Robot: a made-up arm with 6 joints. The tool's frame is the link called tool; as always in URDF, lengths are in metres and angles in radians. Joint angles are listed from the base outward.
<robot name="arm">
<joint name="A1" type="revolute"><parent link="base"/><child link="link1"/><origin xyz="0.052 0.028 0.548" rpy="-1.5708 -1.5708 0"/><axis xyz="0 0 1"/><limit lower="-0.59" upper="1.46"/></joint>
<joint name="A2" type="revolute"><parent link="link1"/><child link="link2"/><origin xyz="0.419 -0.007 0.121" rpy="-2.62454 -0.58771 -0.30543"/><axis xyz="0 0 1"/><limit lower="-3.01" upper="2.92"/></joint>
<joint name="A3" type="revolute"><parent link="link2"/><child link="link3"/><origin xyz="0.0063 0.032 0.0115" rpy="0.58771 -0.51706 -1.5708"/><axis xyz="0 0 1"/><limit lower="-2.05" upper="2.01"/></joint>
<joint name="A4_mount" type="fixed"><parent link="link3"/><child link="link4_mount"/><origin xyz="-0.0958 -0.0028 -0.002" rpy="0 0 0"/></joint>
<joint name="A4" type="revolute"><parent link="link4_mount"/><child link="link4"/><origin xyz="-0.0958 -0.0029 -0.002" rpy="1.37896 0.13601 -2.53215"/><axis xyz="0 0 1"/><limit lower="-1.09" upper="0.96"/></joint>
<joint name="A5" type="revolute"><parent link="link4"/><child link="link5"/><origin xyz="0.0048 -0.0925 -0.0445" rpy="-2.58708 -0.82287 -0.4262"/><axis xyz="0 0 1"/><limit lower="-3.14" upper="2.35"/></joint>
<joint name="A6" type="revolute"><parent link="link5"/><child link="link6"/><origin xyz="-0.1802 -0.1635 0.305" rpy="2.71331 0.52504 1.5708"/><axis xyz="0 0 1"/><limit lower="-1.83" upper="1.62"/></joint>
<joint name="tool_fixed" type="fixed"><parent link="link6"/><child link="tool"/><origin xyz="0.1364 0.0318 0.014" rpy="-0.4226 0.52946 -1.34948"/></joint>
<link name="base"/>
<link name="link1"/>
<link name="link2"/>
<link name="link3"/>
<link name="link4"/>
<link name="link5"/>
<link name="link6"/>
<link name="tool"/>
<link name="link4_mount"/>
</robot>
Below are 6 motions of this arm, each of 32 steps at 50 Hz.
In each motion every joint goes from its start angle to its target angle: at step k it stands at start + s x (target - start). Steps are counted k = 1, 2, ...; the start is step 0. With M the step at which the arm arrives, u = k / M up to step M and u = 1 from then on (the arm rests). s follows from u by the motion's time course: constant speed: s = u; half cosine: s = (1 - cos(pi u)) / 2; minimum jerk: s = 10 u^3 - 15 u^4 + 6 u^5.
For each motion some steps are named. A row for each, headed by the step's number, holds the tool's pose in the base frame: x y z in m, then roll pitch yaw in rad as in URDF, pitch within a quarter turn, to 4 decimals.
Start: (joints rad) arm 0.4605 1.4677 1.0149 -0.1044 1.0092 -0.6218
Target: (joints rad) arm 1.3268 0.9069 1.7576 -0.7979 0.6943 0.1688
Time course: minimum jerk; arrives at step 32
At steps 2, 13, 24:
2: 0.4934 0.3273 0.8116 2.1749 0.1501 -0.2995
13: 0.5553 0.3464 0.7391 2.0004 0.2534 -0.4656
24: 0.6368 0.3668 0.5649 1.6130 0.2333 -0.7516

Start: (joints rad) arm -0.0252 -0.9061 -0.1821 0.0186 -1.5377 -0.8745
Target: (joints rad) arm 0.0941 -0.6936 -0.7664 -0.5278 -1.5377 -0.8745
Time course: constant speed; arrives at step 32
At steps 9, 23, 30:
9: -0.0430 0.4411 0.7113 1.2406 1.1699 0.8815
23: -0.0033 0.4480 0.7549 1.7319 1.1939 1.0611
30: 0.0144 0.4431 0.7698 2.0051 1.2167 1.1843

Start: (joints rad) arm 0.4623 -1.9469 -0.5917 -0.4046 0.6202 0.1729
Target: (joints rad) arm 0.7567 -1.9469 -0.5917 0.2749 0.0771 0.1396
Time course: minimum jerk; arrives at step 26
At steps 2, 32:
2: 0.1754 0.4909 1.0354 -1.8078 -0.6640 -2.4325
32: 0.2688 0.4092 1.0387 -2.4282 0.0219 -2.5723

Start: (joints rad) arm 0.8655 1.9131 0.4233 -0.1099 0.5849 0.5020
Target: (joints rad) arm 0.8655 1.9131 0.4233 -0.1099 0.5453 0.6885
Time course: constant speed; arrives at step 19
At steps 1, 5, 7, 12, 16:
1: 0.4111 0.4724 0.6618 1.3525 -0.8231 -0.4415
5: 0.4095 0.4763 0.6594 1.3419 -0.8646 -0.4525
7: 0.4088 0.4782 0.6581 1.3368 -0.8853 -0.4581
12: 0.4071 0.4830 0.6548 1.3247 -0.9373 -0.4723
16: 0.4061 0.4868 0.6519 1.3156 -0.9789 -0.4841

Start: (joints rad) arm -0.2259 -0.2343 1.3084 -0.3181 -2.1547 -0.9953
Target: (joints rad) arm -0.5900 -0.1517 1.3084 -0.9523 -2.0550 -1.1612
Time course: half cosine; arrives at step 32
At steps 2, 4, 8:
2: 0.1405 0.5171 0.8219 -0.8521 -0.1615 1.1048
4: 0.1330 0.5194 0.8293 -0.8503 -0.1824 1.1140
8: 0.1028 0.5268 0.8564 -0.8450 -0.2601 1.1515

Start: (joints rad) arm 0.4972 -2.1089 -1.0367 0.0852 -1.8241 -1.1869
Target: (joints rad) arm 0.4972 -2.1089 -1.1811 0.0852 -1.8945 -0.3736
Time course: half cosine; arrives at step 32
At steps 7, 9, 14, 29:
7: 0.2213 0.5644 0.6693 -1.9922 0.3739 2.2813
9: 0.2324 0.5621 0.6702 -2.0203 0.4260 2.2700
14: 0.2664 0.5547 0.6759 -2.1149 0.5910 2.2237
29: 0.3419 0.5365 0.7079 -2.4788 1.0092 1.9635

